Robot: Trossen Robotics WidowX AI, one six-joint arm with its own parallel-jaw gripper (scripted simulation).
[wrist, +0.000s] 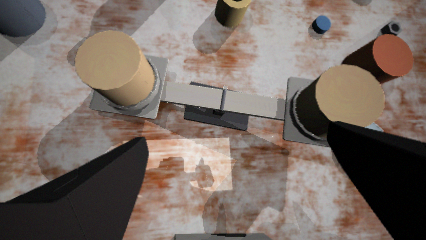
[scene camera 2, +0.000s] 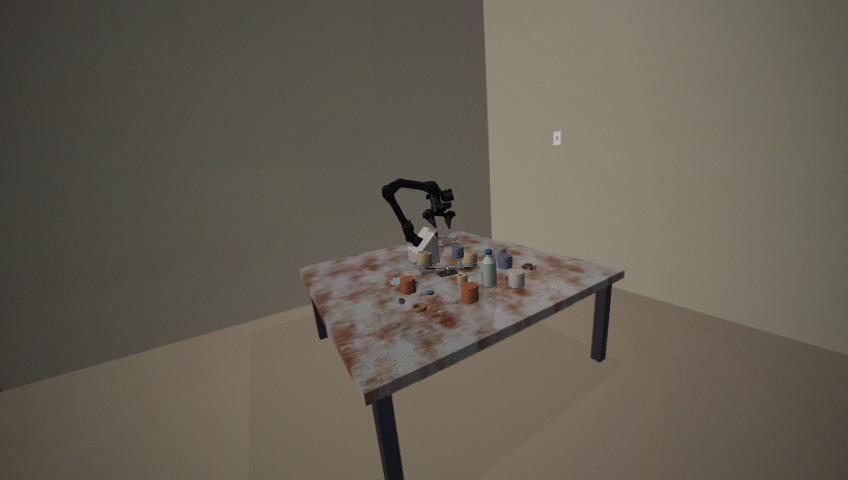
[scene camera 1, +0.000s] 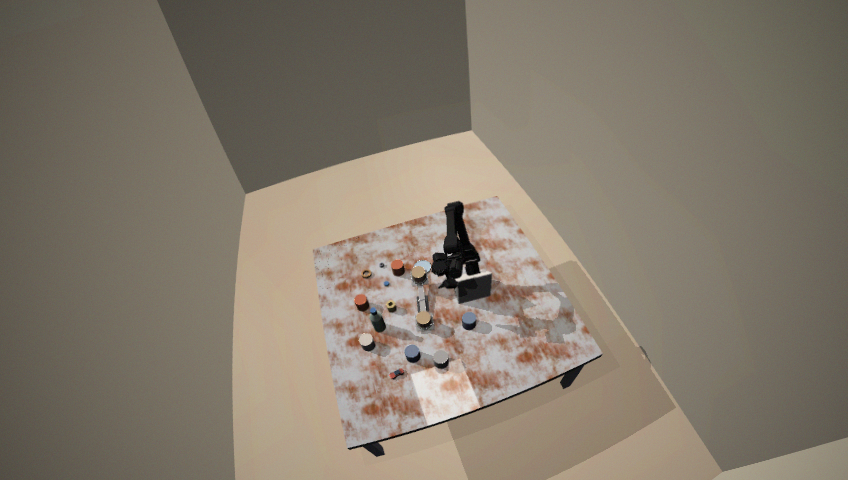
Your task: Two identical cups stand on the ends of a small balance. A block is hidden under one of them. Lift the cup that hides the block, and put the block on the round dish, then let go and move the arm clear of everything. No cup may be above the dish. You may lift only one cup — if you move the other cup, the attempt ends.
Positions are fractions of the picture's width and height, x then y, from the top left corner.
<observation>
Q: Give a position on a cup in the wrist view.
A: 0.82, 0.39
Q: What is the gripper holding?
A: Nothing.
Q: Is the gripper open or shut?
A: Open.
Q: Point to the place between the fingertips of the gripper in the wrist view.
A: At 0.56, 0.57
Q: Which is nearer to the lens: the grey balance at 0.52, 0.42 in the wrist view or the cup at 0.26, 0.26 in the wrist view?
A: The cup.
</observation>
